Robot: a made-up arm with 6 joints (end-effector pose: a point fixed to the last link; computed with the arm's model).
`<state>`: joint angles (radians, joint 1 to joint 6).
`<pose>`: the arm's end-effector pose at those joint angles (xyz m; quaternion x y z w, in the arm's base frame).
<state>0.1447 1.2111 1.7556 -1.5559 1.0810 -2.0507</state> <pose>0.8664 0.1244 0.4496 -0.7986 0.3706 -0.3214 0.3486</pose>
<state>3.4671 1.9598 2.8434 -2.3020 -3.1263 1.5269</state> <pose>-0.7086 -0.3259 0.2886 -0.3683 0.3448 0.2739 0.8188</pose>
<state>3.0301 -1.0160 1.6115 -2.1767 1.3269 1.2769</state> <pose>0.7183 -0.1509 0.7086 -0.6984 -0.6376 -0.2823 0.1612</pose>
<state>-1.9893 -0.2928 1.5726 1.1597 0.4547 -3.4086</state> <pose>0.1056 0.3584 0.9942 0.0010 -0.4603 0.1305 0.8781</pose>
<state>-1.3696 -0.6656 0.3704 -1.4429 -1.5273 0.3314</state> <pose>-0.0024 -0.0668 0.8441 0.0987 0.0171 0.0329 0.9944</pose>
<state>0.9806 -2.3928 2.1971 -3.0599 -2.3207 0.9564</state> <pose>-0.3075 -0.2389 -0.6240 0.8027 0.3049 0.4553 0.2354</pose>
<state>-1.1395 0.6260 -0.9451 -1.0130 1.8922 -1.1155</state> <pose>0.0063 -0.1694 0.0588 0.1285 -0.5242 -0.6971 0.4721</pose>
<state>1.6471 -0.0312 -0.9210 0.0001 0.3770 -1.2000</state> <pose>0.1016 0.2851 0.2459 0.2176 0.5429 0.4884 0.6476</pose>
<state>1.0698 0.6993 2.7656 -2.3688 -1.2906 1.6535</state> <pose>-0.0086 0.1677 0.9466 -0.1158 0.8311 -0.5295 0.1242</pose>
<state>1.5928 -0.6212 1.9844 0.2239 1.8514 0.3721</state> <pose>0.1346 -0.6670 0.7334 -0.5542 0.5278 0.5705 0.2980</pose>
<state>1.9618 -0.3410 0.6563 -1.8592 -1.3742 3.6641</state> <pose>-0.1087 0.1719 0.9024 0.2613 -0.9515 0.0690 0.1468</pose>
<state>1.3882 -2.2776 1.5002 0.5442 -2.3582 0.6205</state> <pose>-0.0185 -0.6799 -0.4556 0.4032 -0.4342 0.3356 0.7323</pose>
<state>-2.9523 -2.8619 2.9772 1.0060 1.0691 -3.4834</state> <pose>-0.3446 0.0010 -0.3736 0.4535 -0.8421 -0.1830 0.2275</pose>
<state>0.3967 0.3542 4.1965 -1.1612 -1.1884 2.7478</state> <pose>-0.2309 -0.1498 0.3657 0.1859 0.5209 0.7966 0.2442</pose>
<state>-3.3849 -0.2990 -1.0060 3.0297 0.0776 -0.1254</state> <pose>-0.2511 -0.0636 0.2955 0.1522 0.9057 -0.1562 0.3636</pose>
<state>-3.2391 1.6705 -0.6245 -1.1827 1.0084 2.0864</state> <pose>-0.0476 0.0514 -0.1554 0.7590 0.5603 -0.3025 0.1359</pose>
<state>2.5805 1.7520 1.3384 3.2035 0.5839 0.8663</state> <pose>-0.7914 0.3524 -0.1137 0.0265 0.8080 0.2605 0.5278</pose>
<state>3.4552 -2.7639 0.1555 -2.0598 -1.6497 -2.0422</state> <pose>0.5794 0.1271 -0.0475 0.3976 0.0018 -0.5931 0.7001</pose>
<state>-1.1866 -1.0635 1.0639 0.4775 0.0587 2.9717</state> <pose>-0.3566 0.5905 0.7372 0.3052 -0.3618 0.6810 0.5587</pose>
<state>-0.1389 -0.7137 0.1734 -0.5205 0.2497 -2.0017</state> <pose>0.0319 -0.1122 0.8148 0.8008 -0.2690 0.4641 0.2665</pose>
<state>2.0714 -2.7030 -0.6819 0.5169 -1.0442 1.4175</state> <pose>0.3072 -0.3388 0.1445 -0.1339 -0.5752 0.3026 0.7481</pose>
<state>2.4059 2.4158 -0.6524 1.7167 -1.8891 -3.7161</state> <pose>0.1032 -0.1176 -0.3294 -0.3838 -0.1907 0.5175 0.7407</pose>
